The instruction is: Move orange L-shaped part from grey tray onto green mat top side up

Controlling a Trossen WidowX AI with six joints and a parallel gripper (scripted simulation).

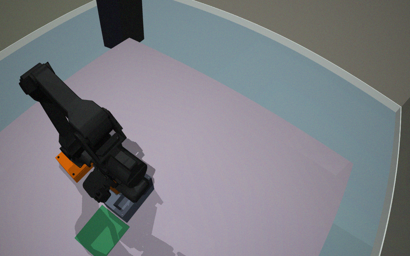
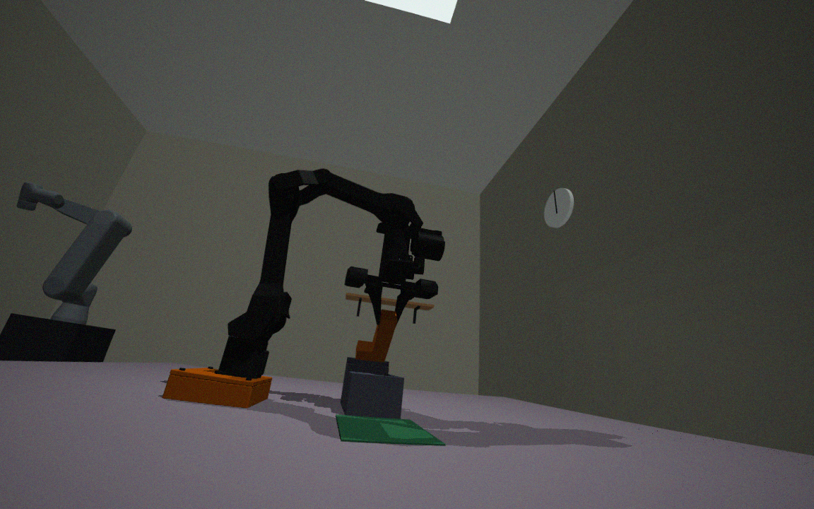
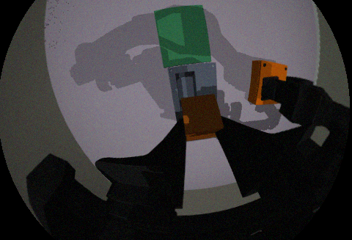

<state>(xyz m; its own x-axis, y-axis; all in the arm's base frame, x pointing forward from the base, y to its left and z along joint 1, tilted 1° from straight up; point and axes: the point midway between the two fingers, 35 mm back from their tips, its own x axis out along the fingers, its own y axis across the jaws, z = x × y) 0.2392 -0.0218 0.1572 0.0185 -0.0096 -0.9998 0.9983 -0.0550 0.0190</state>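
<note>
Now: the green mat 2 cm behind my gripper tip, 14 cm to the right of it and 17 cm below it. The rest, counted from my gripper tip: orange L-shaped part 1 cm behind, 3 cm to the left, 3 cm below.
</note>
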